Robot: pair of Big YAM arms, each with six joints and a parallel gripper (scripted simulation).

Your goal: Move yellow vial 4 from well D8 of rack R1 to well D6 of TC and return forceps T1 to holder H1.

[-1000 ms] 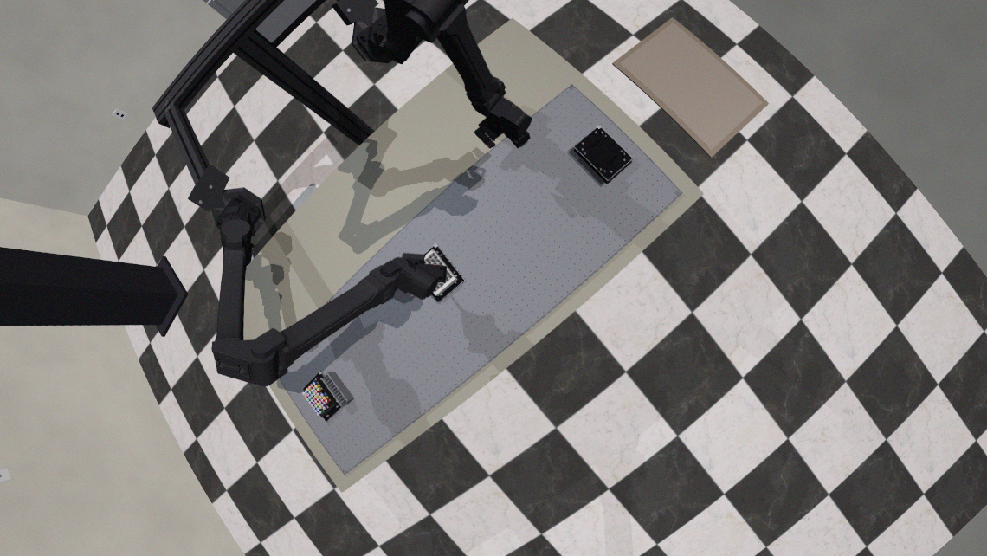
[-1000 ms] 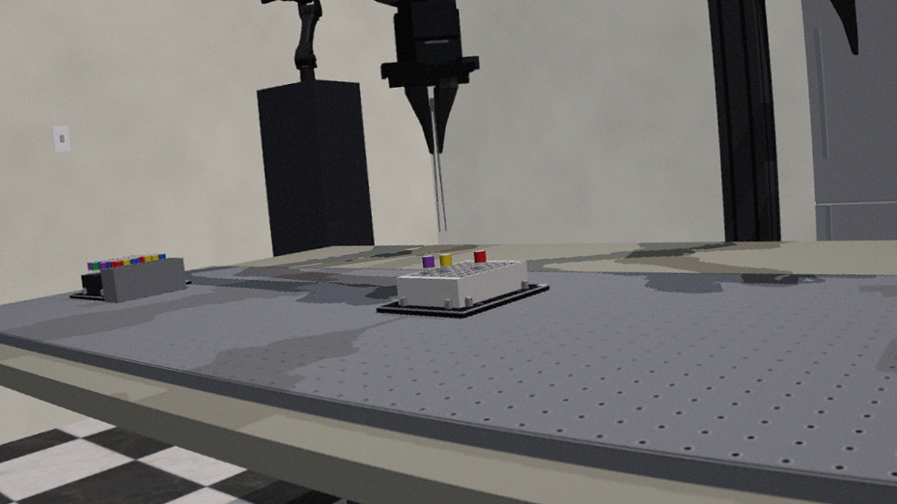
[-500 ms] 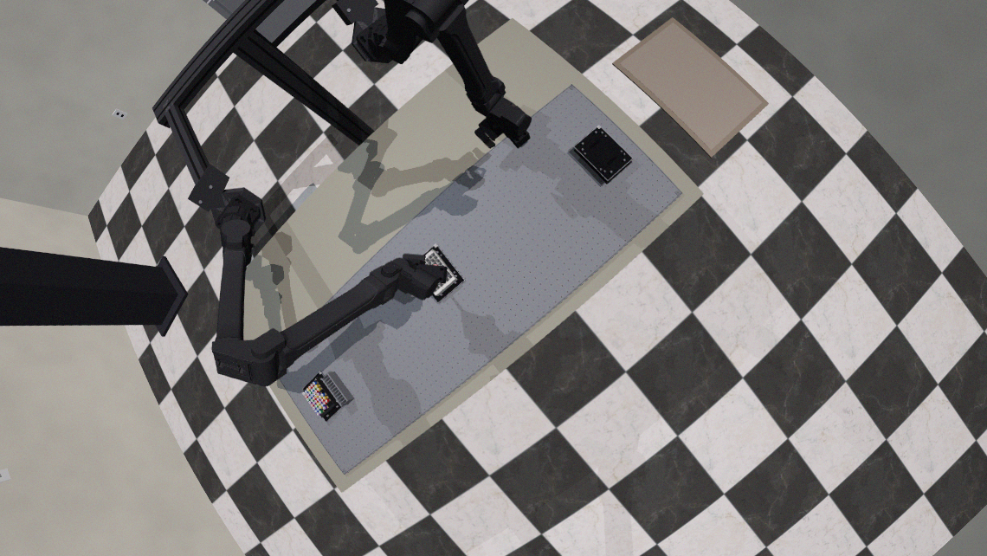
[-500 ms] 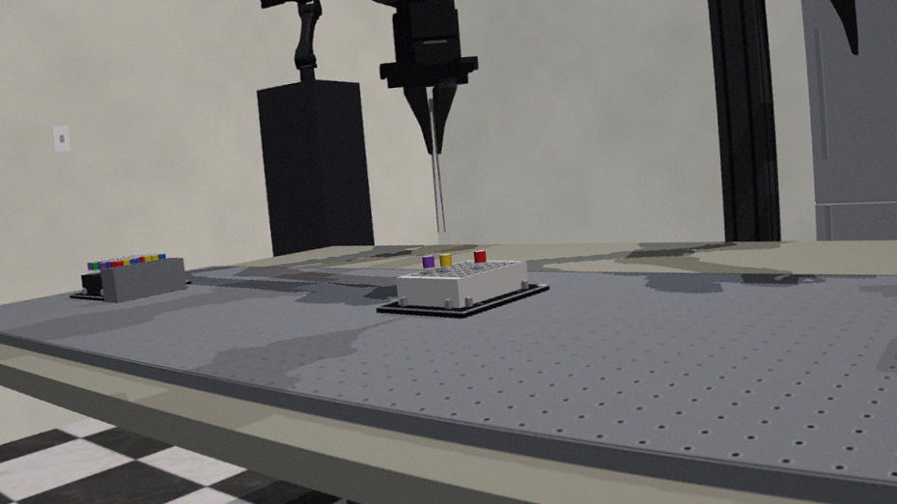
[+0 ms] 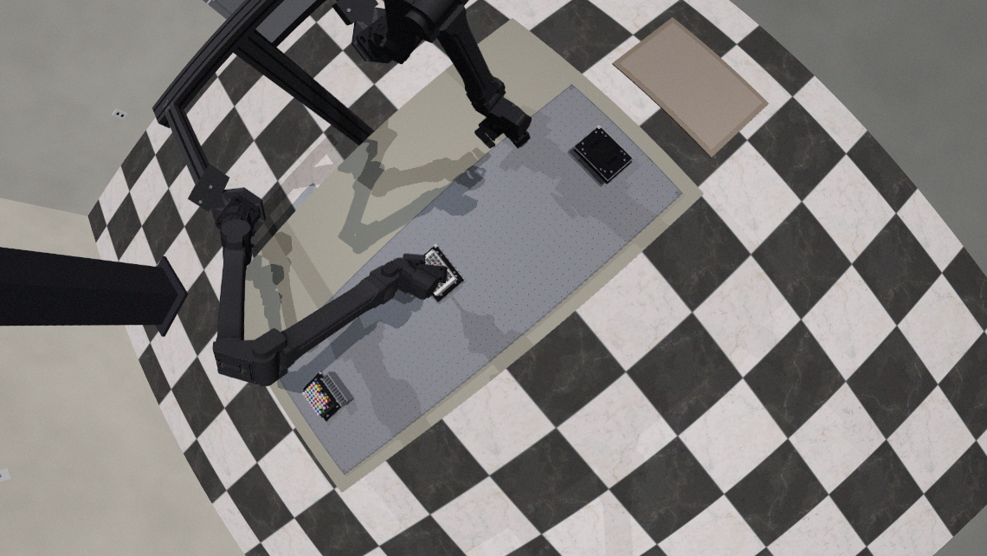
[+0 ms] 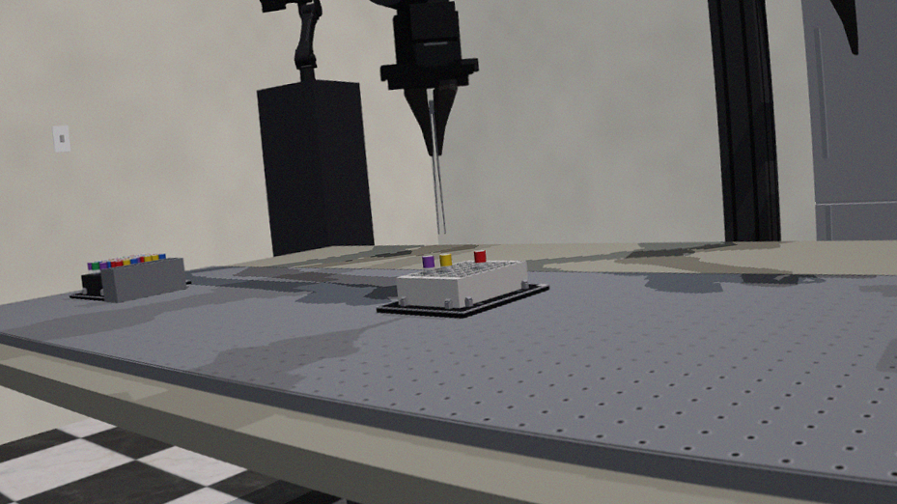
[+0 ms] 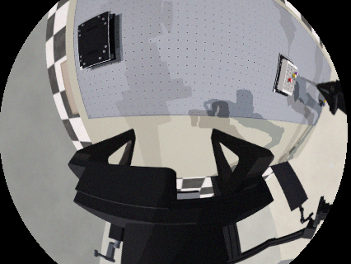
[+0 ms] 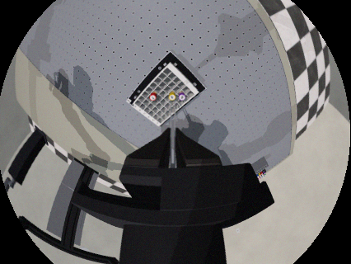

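My right gripper is now 2 cm past the white tube carrier TC, 1 cm to the right of it and 15 cm above it. The rest, counted from my right hand: grey holder H1: 3 cm behind, 56 cm to the right, 16 cm below.
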